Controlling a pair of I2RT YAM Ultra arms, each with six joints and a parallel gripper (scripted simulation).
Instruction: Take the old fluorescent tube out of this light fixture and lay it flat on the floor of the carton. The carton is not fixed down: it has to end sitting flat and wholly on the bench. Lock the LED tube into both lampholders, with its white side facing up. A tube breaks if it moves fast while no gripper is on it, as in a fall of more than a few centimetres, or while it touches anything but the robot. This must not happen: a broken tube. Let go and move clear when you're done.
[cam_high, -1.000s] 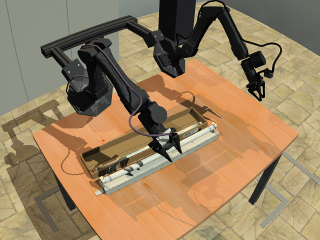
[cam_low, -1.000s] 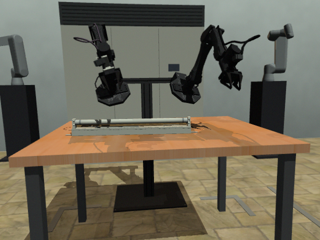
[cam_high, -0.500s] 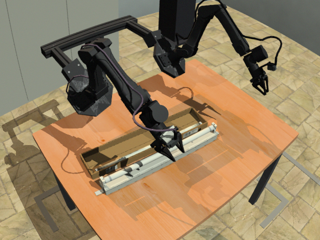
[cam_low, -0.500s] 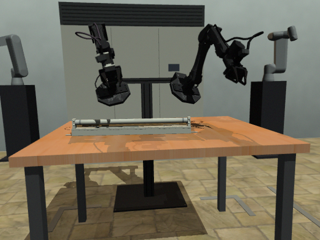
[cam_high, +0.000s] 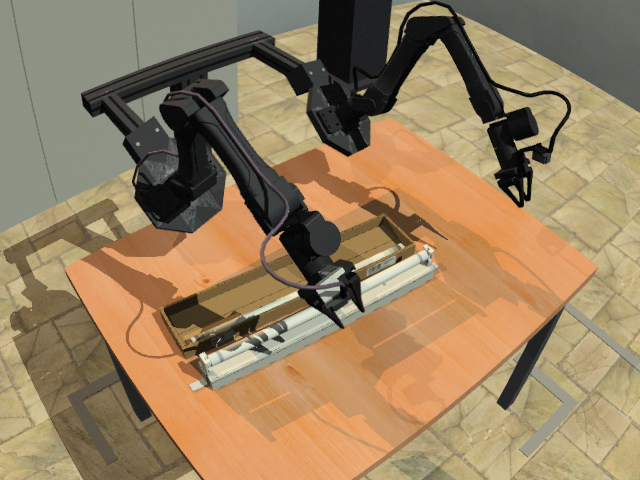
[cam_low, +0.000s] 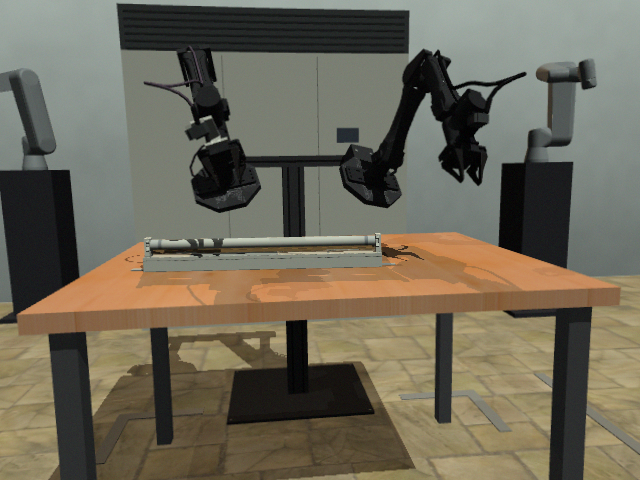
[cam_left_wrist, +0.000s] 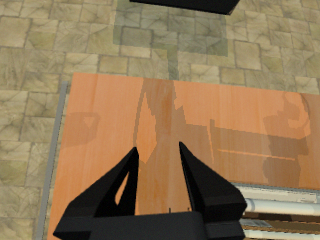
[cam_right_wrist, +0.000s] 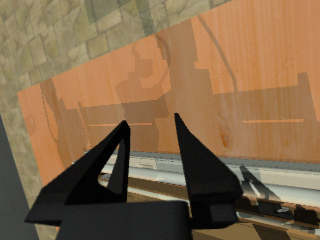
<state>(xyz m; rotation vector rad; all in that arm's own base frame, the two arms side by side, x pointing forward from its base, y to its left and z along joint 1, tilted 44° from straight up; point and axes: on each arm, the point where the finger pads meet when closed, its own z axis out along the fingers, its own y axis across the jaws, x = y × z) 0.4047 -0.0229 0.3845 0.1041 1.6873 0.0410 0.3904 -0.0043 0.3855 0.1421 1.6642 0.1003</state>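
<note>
My left hand is 500 mm to the left of the light fixture, 170 mm above it and 150 mm past it.
Now: the light fixture 150 mm behind my right hand, 80 mm to the left of it and 180 mm below it.
</note>
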